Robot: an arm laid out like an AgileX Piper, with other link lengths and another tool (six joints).
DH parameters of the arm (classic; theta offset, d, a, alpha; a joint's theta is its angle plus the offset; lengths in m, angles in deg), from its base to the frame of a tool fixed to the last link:
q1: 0 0.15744 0 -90
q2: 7.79 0 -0.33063 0
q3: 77.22 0 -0.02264 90
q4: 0 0.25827 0 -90
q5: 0 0 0 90
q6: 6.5 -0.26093 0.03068 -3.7
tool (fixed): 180 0.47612 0 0
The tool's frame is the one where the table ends.
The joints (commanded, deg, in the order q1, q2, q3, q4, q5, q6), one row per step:
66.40, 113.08, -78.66, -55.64, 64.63, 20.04
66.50, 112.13, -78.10, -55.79, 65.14, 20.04
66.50, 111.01, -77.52, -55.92, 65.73, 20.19
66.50, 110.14, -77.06, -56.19, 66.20, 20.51
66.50, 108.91, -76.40, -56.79, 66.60, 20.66
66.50, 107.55, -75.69, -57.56, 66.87, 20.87
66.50, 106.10, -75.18, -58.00, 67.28, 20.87
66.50, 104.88, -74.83, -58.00, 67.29, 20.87
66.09, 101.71, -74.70, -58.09, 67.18, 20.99
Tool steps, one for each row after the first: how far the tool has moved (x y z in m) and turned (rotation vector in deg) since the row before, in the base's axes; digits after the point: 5 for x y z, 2 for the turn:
-0.00143, -0.00394, 0.00521, -0.04, -0.35, -0.19
-0.00109, -0.00484, 0.00621, 0.16, -0.43, -0.46
-0.00045, -0.00375, 0.00503, 0.20, -0.51, -0.42
0.00004, -0.00467, 0.00731, 0.16, -0.80, -0.11
0.00037, -0.00454, 0.00811, 0.31, -0.96, 0.02
-0.00033, -0.00459, 0.00888, 0.44, -0.79, -0.12
-0.00107, -0.00249, 0.00652, 0.79, -0.35, -0.01
0.00057, -0.00549, 0.02014, 2.91, -1.31, -0.36

